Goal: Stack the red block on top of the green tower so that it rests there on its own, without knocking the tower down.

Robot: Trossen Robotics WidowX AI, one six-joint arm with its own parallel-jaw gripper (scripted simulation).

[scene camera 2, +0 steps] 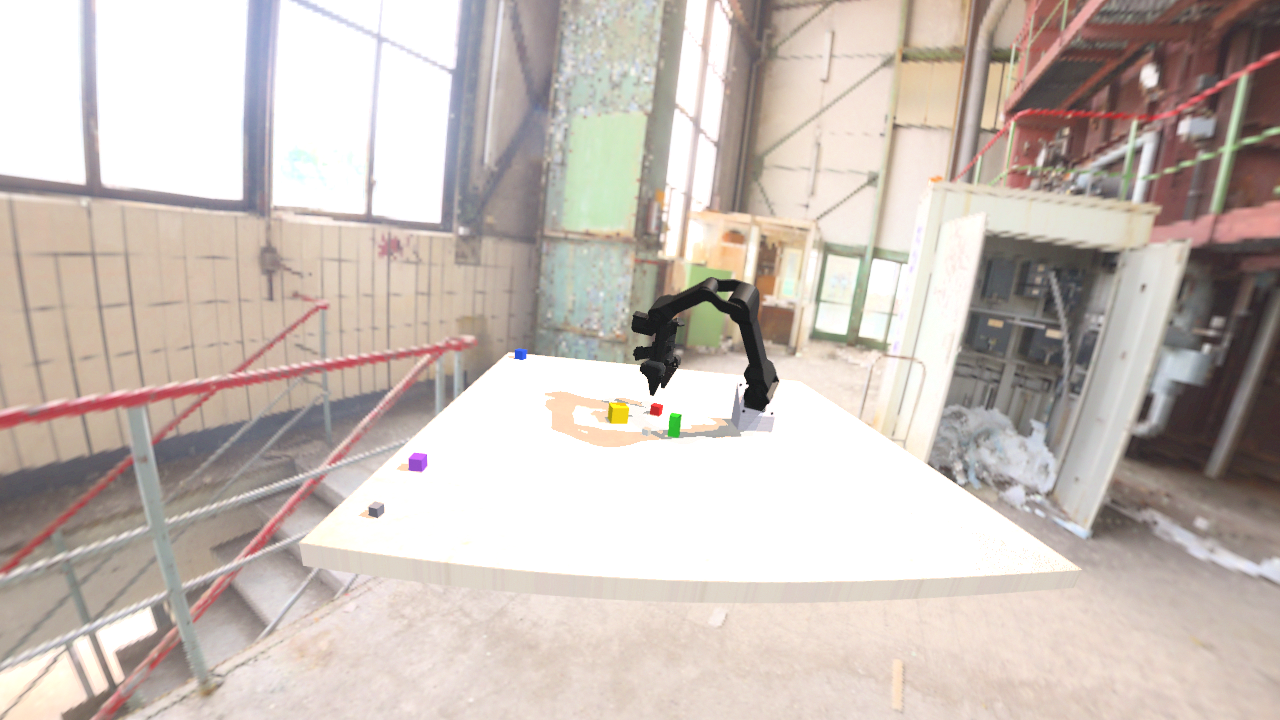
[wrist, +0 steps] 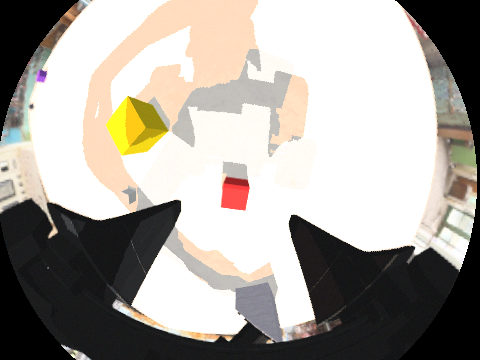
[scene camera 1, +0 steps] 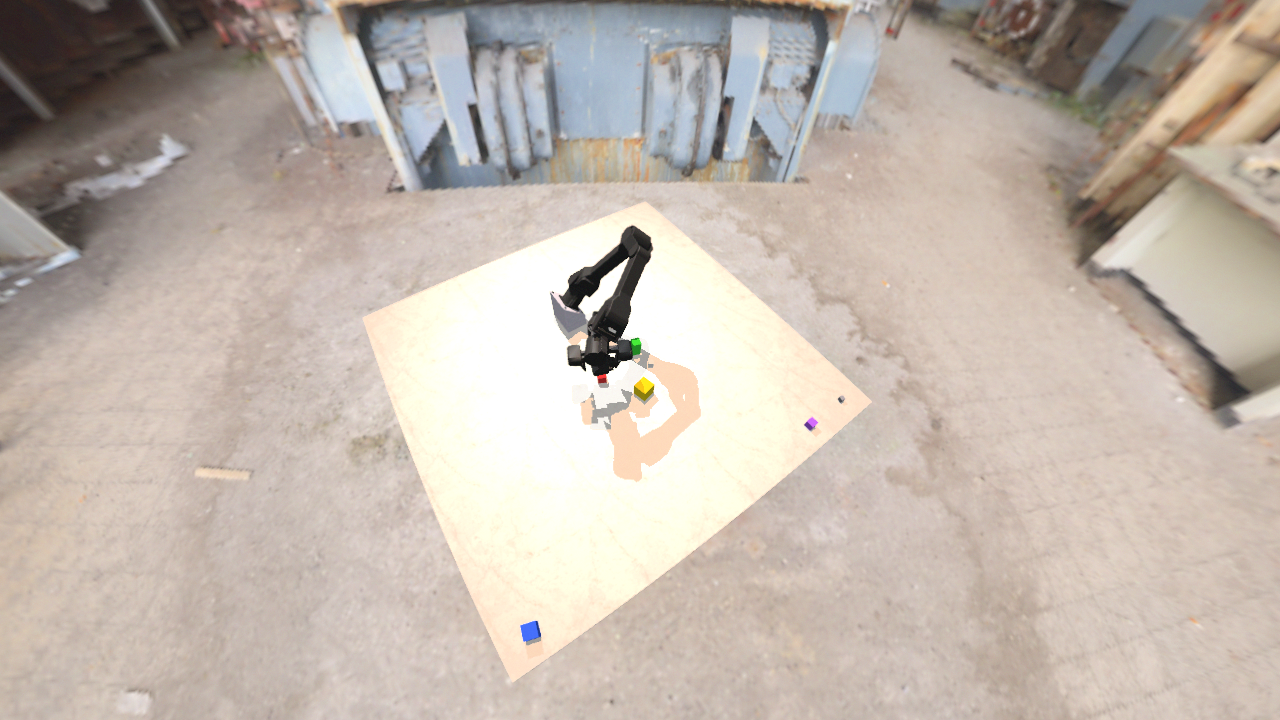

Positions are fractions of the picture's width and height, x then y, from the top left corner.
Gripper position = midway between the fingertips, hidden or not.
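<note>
I am holding nothing with my gripper (scene camera 1: 0.47,0.51), which is open; the wrist view shows me that gripper (wrist: 0.49,0.59) too. I also see a red block (wrist: 0.49,0.54). A yellow cube (wrist: 0.28,0.35) is in sight as well.
</note>
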